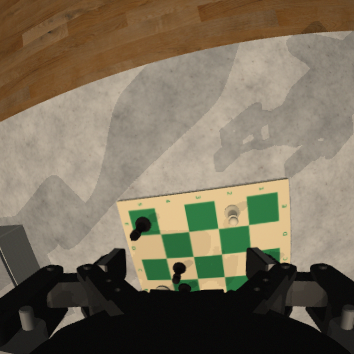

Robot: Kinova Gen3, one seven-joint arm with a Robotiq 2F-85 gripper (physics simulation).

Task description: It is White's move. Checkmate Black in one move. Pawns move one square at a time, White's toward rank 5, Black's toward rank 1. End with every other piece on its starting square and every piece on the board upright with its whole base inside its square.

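Frame: origin at the arm's base, x ahead, y left, z up, level; metres.
Where they show: gripper, fingertip midpoint: (185, 262).
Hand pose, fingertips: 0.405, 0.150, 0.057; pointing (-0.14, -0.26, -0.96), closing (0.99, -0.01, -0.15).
Observation:
After its pixels a point has its place, as x, y, z.
The green and cream chessboard (204, 238) @[0.413, 0.102, -0.063] lies below my open, empty gripper (187, 260) @[0.406, 0.150, 0.057]. The fingers hang above the board's near part. A black piece (142, 224) @[0.335, 0.122, -0.052] stands on E5, at the board's far left corner. A pale white piece (232, 215) @[0.445, 0.144, -0.041] stands on E2. A black piece (179, 269) @[0.381, 0.057, -0.053] stands on C4, seen between the fingers. Another black piece (184, 288) @[0.386, 0.021, -0.056] shows partly near B4, and the top edge of a white piece (162, 288) @[0.353, 0.015, -0.058] shows near B5. The gripper body hides the near rows, and the right finger covers part of the C1 side.
A grey box-like object (19, 252) @[0.096, 0.048, -0.041] stands at the left edge. The board lies on a mottled grey stone table top (165, 120) @[0.367, 0.250, -0.069] with shadows across it. The table's curved edge runs across the top, with wooden floor (100, 35) beyond.

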